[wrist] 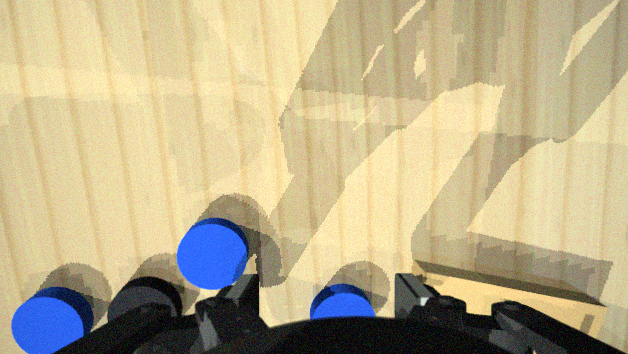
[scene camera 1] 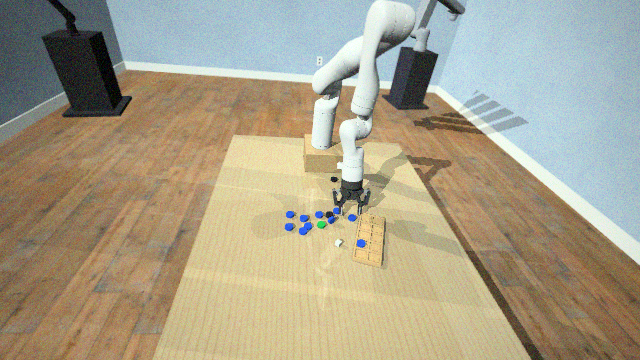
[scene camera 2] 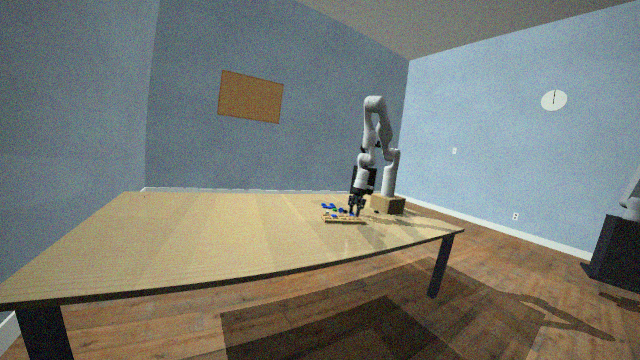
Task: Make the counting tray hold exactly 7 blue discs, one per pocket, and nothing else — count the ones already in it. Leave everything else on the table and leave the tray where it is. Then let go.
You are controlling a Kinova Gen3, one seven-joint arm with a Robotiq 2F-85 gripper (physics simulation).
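The wooden counting tray [scene camera 1: 367, 263] [scene camera 2: 345, 221] [wrist: 492, 291] lies at the right of the discs. One blue disc [scene camera 1: 361, 243] shows in its left column near the front; the far pockets are hard to read. My gripper [scene camera 1: 350, 212] [scene camera 2: 355, 214] [wrist: 326, 296] is open and low, left of the tray's far end. Between its fingers in the wrist view is a loose blue disc [scene camera 1: 352, 218] [wrist: 343, 306], on the table and not gripped, partly hidden by the gripper body. Another blue disc [scene camera 1: 336, 210] [wrist: 212, 256] lies just outside the left finger. Several more blue discs [scene camera 1: 304, 218] lie farther left.
A black disc [scene camera 1: 329, 214] [wrist: 142, 304] and a green disc [scene camera 1: 321, 225] lie among the blue discs. A small white piece [scene camera 1: 338, 243] lies left of the tray. Another black piece [scene camera 1: 334, 179] lies near the arm's wooden base block [scene camera 1: 320, 162] [scene camera 2: 386, 204].
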